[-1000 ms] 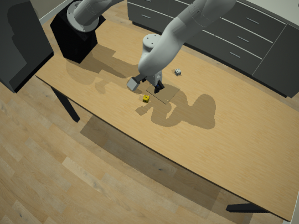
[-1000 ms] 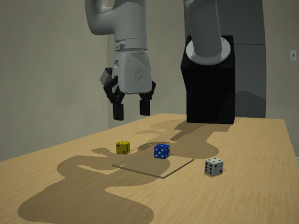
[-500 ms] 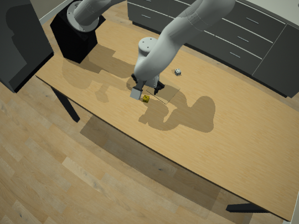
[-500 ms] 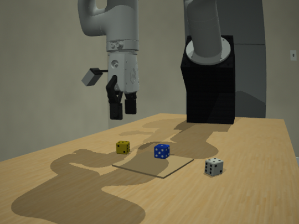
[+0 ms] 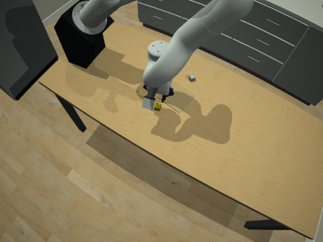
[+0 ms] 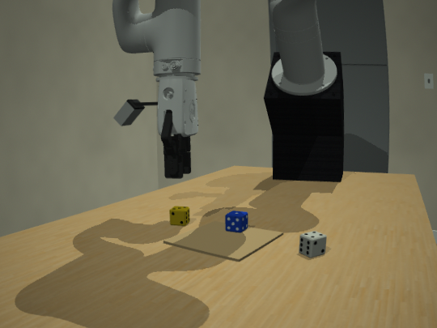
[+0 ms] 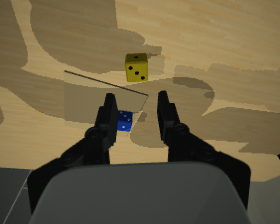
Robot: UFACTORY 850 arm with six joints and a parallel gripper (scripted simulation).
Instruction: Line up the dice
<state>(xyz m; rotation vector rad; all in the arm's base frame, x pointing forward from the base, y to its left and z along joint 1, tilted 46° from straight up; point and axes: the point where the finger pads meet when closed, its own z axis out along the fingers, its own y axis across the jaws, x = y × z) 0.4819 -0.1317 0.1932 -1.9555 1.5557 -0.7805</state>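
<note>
My gripper is now 90 mm above the yellow die. From my hand the other things lie so: white die 260 mm to the left, 90 mm below, 70 mm ahead; tan mat 110 mm to the left, 110 mm below, 50 mm ahead; blue die 110 mm to the left, 90 mm below.
</note>
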